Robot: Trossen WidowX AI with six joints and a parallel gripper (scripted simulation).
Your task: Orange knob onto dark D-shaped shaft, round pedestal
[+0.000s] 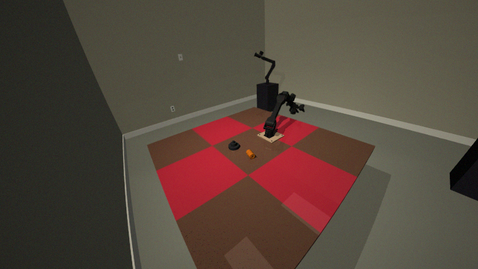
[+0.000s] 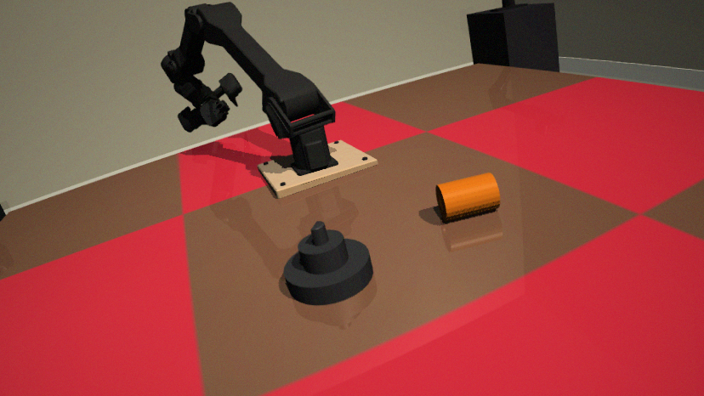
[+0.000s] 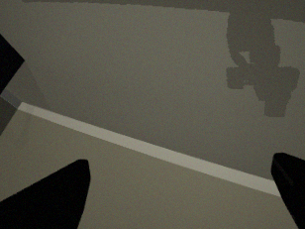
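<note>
The orange knob lies 900 mm ahead of my gripper tip, 200 mm to the left of it and 10 mm below it. Round my gripper tip: dark round pedestal 930 mm ahead, 30 mm to the left.
</note>
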